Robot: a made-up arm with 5 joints.
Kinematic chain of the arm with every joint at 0, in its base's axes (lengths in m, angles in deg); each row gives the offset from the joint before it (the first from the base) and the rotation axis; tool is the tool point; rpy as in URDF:
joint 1: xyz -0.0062 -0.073 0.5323 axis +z
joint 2: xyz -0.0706 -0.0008 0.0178 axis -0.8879 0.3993 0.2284
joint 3: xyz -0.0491 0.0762 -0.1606 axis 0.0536 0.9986 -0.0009
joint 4: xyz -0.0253 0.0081 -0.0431 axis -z
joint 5: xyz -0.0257 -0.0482 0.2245 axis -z
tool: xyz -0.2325 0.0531 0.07 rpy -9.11 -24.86 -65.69
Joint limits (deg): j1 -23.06..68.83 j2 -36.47..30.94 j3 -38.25..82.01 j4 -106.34..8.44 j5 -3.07..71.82
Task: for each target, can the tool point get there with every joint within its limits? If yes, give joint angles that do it. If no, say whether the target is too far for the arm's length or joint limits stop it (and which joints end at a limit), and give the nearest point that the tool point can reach.
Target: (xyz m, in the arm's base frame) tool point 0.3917 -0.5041 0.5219
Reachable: no: joint limits stop it (at a limit: joint 2, joint 3, joint 5) | nearest point 0.1656 -0.2591 0.4524 | short by 0.341 m
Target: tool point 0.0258 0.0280 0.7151
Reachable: yes | joints -12.77 8.55 65.67 -19.33 23.77
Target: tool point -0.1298 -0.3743 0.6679
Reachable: yes | joints 50.64 16.99 -9.14 -74.26 22.42
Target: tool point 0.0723 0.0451 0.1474
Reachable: no: joint limits stop it (at a limit: joint 2, joint 3, joint 4, joint 5) | nearest point 0.1166 0.1117 0.3250 | short by 0.195 m
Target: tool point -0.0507 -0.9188 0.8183
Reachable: no: too far | nearest point -0.0632 -0.5467 0.5832 | short by 0.440 m
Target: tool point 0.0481 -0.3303 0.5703
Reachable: yes | joints 58.93 -20.16 0.17 -88.03 3.08
